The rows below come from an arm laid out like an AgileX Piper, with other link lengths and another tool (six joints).
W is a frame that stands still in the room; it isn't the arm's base.
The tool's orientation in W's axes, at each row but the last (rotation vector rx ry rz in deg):
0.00, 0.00, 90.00
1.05, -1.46, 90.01
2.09, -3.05, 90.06
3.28, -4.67, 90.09
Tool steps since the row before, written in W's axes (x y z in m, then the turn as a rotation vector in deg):
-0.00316, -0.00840, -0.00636, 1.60, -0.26, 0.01
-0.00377, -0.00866, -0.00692, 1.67, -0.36, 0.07
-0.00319, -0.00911, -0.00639, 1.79, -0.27, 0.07
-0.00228, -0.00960, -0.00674, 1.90, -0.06, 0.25
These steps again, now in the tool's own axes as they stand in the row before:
-0.00840, 0.00316, -0.00636, -0.26, -1.60, 0.01
-0.00885, 0.00380, -0.00666, -0.36, -1.67, 0.07
-0.00945, 0.00327, -0.00583, -0.27, -1.79, 0.07
-0.01015, 0.00240, -0.00583, -0.04, -1.90, 0.23

